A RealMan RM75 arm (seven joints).
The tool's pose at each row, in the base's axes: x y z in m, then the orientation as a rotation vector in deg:
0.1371, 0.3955, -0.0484, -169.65, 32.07, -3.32
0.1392, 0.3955, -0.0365, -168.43, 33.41, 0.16
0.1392, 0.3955, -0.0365, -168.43, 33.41, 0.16
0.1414, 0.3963, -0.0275, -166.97, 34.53, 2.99
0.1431, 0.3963, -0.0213, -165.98, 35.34, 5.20
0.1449, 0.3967, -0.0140, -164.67, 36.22, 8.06
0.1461, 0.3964, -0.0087, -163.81, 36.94, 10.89
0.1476, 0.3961, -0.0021, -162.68, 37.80, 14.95
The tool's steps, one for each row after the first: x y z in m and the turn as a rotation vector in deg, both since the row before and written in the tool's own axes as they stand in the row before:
0.0021, -0.0023, -0.0117, 0.52, -2.37, 1.19
0.0000, 0.0000, 0.0000, 0.00, 0.00, 0.00
0.0015, -0.0028, -0.0087, 0.81, -2.02, 1.06
0.0011, -0.0016, -0.0061, 0.46, -1.56, 0.78
0.0008, -0.0023, -0.0071, 0.60, -2.05, 0.91
0.0005, -0.0011, -0.0053, 0.15, -1.95, 0.76
0.0004, -0.0015, -0.0066, 0.05, -2.78, 0.98

